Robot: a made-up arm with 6 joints.
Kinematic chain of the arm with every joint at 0, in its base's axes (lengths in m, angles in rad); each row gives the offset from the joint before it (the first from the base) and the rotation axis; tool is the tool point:
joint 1: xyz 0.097 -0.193 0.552 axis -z
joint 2: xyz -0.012 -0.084 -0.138 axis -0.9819 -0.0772 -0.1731
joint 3: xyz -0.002 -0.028 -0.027 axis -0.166 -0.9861 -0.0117
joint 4: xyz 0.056 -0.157 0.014 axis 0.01 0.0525 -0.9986
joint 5: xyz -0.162 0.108 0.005 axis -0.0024 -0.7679 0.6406
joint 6: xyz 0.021 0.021 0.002 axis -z
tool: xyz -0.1 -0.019 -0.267
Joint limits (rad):
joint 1: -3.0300..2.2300
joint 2: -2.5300..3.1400
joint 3: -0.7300..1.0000
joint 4: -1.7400..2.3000
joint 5: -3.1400..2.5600
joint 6: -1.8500..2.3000
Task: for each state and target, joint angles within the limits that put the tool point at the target. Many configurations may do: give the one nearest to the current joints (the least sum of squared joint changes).
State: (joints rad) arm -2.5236 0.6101 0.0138 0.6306 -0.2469 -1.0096
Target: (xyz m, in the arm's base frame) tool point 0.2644 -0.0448 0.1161
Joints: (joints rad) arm -2.6711 0.1439 0.4877 0.2710 -0.3626 -0.9632
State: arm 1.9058 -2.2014 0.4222 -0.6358 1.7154 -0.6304
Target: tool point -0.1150 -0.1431 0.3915
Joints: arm 1.3918 -2.5102 -0.0491 -0.6114 2.4025 -1.0025
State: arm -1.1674 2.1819 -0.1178 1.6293 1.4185 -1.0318
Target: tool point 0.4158 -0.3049 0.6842
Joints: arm -1.1495 1.5511 -0.4757 1.6471 1.4399 -0.9558
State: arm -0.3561 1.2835 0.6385 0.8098 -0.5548 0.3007
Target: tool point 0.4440 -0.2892 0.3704
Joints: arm -0.4808 1.6425 0.5233 1.4240 -0.3238 0.5364
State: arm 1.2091 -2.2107 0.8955 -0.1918 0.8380 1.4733
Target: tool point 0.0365 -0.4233 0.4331
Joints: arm 1.8344 -1.6577 1.0000 0.6940 1.2218 0.8210
